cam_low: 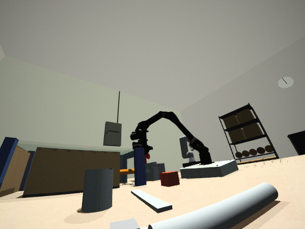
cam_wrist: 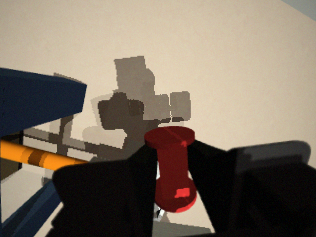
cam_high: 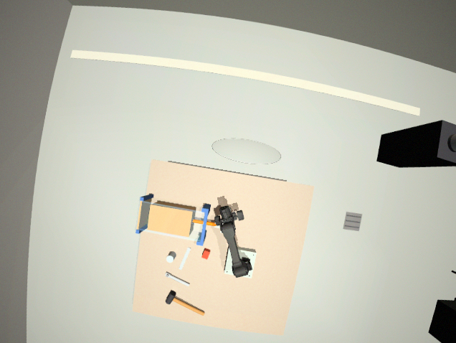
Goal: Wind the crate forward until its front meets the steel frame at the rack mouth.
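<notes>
My gripper tip is now 1 cm past the red knob and 1 cm to the right of it. Round my gripper tip: winch crank handle 1 cm behind, 5 cm to the left, 3 cm below; then winch 2 cm behind, 10 cm to the left, 10 cm below; then blue frame 15 cm ahead, 12 cm to the left, 2 cm below.
</notes>
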